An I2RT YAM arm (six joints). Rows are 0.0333 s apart.
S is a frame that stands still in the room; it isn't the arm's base.
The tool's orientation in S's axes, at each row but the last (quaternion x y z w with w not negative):
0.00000, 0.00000, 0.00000, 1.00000
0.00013, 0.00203, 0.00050, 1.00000
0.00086, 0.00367, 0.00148, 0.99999
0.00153, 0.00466, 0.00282, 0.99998
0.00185, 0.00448, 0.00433, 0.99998
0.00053, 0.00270, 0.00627, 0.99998
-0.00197, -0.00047, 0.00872, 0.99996
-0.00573, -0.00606, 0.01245, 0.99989
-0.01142, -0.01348, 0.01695, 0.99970
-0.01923, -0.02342, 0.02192, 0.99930
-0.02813, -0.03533, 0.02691, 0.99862
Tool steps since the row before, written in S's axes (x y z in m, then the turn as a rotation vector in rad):
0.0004, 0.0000, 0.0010, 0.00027, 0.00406, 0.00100
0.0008, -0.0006, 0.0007, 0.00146, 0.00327, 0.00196
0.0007, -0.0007, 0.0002, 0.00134, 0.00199, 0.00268
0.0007, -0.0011, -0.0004, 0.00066, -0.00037, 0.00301
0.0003, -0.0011, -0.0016, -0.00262, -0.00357, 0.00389
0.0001, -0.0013, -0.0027, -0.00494, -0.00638, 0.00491
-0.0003, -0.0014, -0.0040, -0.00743, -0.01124, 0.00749
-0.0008, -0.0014, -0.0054, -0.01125, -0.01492, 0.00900
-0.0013, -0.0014, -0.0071, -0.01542, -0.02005, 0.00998
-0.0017, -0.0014, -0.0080, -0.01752, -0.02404, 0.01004
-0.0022, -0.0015, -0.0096, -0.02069, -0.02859, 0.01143
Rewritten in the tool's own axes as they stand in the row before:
0.0004, 0.0000, 0.0010, 0.00027, 0.00406, 0.00100
0.0008, -0.0006, 0.0007, 0.00146, 0.00327, 0.00197
0.0007, -0.0007, 0.0002, 0.00133, 0.00199, 0.00269
0.0007, -0.0011, -0.0004, 0.00063, -0.00036, 0.00302
0.0003, -0.0011, -0.0016, -0.00269, -0.00353, 0.00388
0.0001, -0.0013, -0.0027, -0.00505, -0.00631, 0.00489
-0.0003, -0.0014, -0.0040, -0.00762, -0.01114, 0.00745
-0.0009, -0.0013, -0.0054, -0.01151, -0.01474, 0.00897
-0.0015, -0.0012, -0.0071, -0.01583, -0.01975, 0.00995
-0.0021, -0.0010, -0.0080, -0.01810, -0.02364, 0.00996
-0.0029, -0.0008, -0.0095, -0.02141, -0.02810, 0.01132

